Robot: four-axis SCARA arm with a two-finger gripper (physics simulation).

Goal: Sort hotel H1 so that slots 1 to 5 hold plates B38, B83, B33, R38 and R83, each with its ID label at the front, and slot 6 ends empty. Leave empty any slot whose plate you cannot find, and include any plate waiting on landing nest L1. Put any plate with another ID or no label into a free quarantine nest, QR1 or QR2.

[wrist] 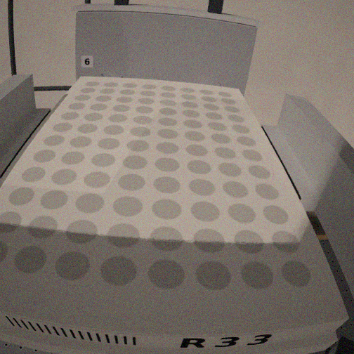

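Observation:
A pale well plate [166, 305] with rows of round wells fills most of the wrist view. Its near side carries a barcode and the ID label R33 [226, 341]. My gripper [156, 101] is shut on this plate, with one grey finger [17, 100] along its left side and the other finger [315, 145] along its right side. Beyond the plate's far end stands a grey panel of the hotel [170, 50] with a small slot label 6 [87, 61] at its left. Plates B38, B83, B33, R38 and R83 do not show, nor do the nests.
Dark upright posts [215, 6] show above the grey panel. A thin dark upright [12, 40] and a dark horizontal bar [50, 88] show at the left, behind the left finger. A shadow crosses the near part of the plate.

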